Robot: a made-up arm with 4 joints.
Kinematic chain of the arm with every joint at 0, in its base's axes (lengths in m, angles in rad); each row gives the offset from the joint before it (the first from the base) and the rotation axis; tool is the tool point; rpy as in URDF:
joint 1: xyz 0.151 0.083 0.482 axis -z
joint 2: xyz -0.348 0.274 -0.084 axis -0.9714 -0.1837 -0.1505
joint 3: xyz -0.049 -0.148 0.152 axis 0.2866 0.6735 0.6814
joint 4: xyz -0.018 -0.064 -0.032 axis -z
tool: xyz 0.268 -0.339 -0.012 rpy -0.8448 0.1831 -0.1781
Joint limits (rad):
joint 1: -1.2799..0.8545
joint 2: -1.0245..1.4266
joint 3: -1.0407..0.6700
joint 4: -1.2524..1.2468
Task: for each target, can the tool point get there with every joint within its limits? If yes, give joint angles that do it. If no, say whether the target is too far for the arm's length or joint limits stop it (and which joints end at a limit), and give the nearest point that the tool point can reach.
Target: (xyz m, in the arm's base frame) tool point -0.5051 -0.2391 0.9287
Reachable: yes | joints -0.6022 1.0580 -0.5857 0.6176
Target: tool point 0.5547 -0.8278 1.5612
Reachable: no: too far | nearest point 0.1194 -0.4813 0.9004 | short by 0.864 m
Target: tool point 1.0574 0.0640 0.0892
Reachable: no: joint limits stop it (at a limit: joint 1) | nearest point 0.3994 -0.1476 0.2331 | short by 0.706 m
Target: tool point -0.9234 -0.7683 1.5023
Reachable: no: too far | nearest point -0.5157 -0.4453 0.9364 | short by 0.769 m
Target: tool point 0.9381 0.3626 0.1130
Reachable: no: joint limits stop it (at a limit: joint 1, joint 2, joint 3) | nearest point 0.3797 0.3513 0.2222 | short by 0.569 m
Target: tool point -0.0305 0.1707 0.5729
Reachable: yes | joints -1.0245 0.6982 0.1709 -0.9984
